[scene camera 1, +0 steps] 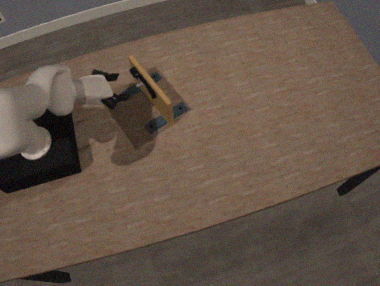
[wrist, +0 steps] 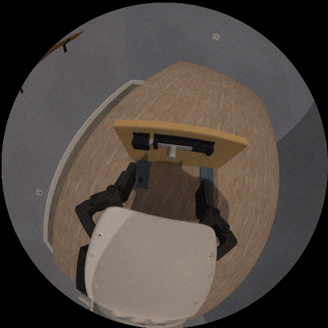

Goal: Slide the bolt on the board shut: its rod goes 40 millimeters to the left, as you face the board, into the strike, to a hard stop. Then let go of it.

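Places are measured from the arm's base along level axes (x ahead, y left, z up), in centimetres.
Pixels of known places: gripper, fingertip midpoint: [scene camera 1: 122,86]; arm's base, link origin: [scene camera 1: 35,143].
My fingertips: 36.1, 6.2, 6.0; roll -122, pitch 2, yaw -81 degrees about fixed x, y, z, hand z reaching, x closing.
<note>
Ahead of a thing's pixels: the offset from my fingertips to its middle, as dx, dy, dz. "spot": to the spot under its first point. Level surfaces: height alone.
The upright orange-yellow board {+9.3, +0.1, -8.0} [scene camera 1: 165,106] [wrist: 180,129] carries a black bolt housing {+6.2, +1.3, -3.8} [scene camera 1: 148,86] [wrist: 204,147] and, at its left in the wrist view, a black strike block {spot: +5.4, +6.0, -2.9} [scene camera 1: 134,73] [wrist: 140,141]. The silver rod [wrist: 151,143] shows in the gap between them and reaches the strike's edge; how deep it sits inside is hidden. The bolt's grey knob [wrist: 172,152] sticks out toward the gripper, near the middle of the board. My gripper [scene camera 1: 122,86] [wrist: 167,179] is wide open and empty, back from the board, with its fingers on either side of the knob and apart from it.
Blue feet {spot: +7.2, -10.6, -15.0} [scene camera 1: 156,125] [wrist: 143,175] hold the board on the wooden table {dz -15.8} [scene camera 1: 240,125] [wrist: 200,95]. A black base plate [scene camera 1: 65,150] lies under the arm, and a pale rail [wrist: 75,137] runs beyond the table's left edge in the wrist view.
</note>
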